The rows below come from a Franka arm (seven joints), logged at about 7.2 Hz.
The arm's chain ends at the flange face. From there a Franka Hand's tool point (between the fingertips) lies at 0.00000 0.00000 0.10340 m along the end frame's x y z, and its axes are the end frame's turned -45 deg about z.
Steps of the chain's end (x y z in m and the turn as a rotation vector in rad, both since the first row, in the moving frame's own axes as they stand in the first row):
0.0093, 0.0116, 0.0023, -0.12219, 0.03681, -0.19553
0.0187, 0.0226, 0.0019, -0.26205, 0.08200, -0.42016
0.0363, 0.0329, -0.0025, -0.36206, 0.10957, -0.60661
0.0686, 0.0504, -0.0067, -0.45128, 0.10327, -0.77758
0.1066, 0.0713, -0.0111, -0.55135, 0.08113, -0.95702
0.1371, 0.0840, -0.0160, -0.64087, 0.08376, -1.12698
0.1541, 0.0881, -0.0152, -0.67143, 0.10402, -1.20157
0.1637, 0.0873, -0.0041, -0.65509, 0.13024, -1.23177
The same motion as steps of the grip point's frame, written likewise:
-0.0067, 0.0269, 0.0015, -0.11243, -0.06037, -0.19553
-0.0102, 0.0560, -0.0019, -0.24328, -0.12731, -0.42016
-0.0045, 0.0859, -0.0096, -0.33349, -0.17854, -0.60661
0.0055, 0.1286, -0.0170, -0.39213, -0.24608, -0.77758
0.0171, 0.1780, -0.0256, -0.44723, -0.33250, -0.95702
0.0332, 0.2155, -0.0347, -0.51239, -0.39394, -1.12698
0.0461, 0.2328, -0.0355, -0.54833, -0.40122, -1.20157
0.0570, 0.2379, -0.0236, -0.55531, -0.37112, -1.23177

